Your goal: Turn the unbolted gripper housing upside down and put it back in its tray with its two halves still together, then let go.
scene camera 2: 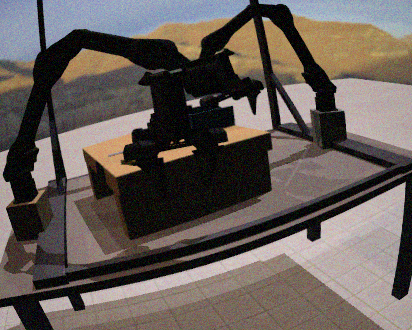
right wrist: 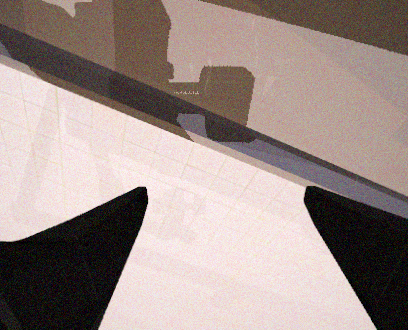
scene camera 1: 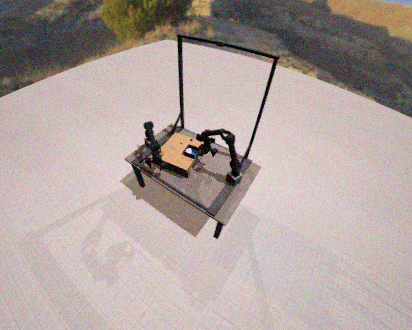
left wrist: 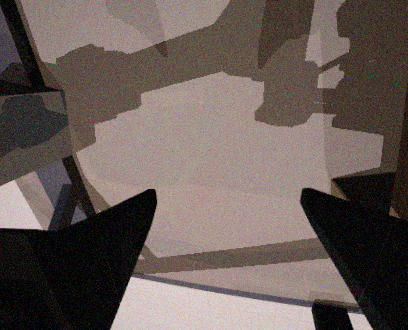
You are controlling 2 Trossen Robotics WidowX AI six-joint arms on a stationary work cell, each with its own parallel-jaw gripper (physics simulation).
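Frame: origin at the left arm's base, x left, y back, z up, level; metres.
Seen in the pictures: left gripper, fingertip midpoint: (scene camera 2: 241,120) (scene camera 1: 209,155) (left wrist: 228,195); right gripper, fingertip midpoint: (scene camera 2: 186,194) (right wrist: 225,193) (scene camera 1: 155,169); left arm's base, link origin: (scene camera 2: 326,109) (scene camera 1: 235,173); right arm's base, link origin: (scene camera 2: 26,198).
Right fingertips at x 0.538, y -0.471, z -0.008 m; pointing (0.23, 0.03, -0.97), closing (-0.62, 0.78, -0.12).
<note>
Offsets run from my right fingertips to a thing's top centre. Level surfaces: height alone.
A dark tray with blue and a small white shape {dz +0.072, dx -0.339, dy +0.043 m} (scene camera 1: 190,150) inside it, probably the housing, stands on the wooden platform {dz +0.035, dx -0.310, dy -0.053 m} (scene camera 1: 176,159) (scene camera 2: 245,134) in scene camera 1. The picture is too coarse to tell which way up the housing is or whether its halves meet. In scene camera 2 the tray {dz +0.087, dx -0.363, dy +0.057 m} (scene camera 2: 223,117) is dark blue and partly hidden behind the arms. My left gripper (scene camera 1: 212,149) (left wrist: 228,195) is open and empty, beside the tray past the platform's edge. My right gripper (scene camera 2: 184,172) (right wrist: 225,193) is open and empty, in front of the platform's near side in scene camera 2.
A black-framed table {dz -0.109 m} (scene camera 1: 200,192) (scene camera 2: 300,187) carries the platform and both arms. A tall black frame (scene camera 1: 181,80) rises behind them. A thin light strip {dz +0.036, dx -0.264, dy -0.110 m} (scene camera 2: 116,154) and small dark pieces lie on the platform. The right arm crosses over the platform in scene camera 2.
</note>
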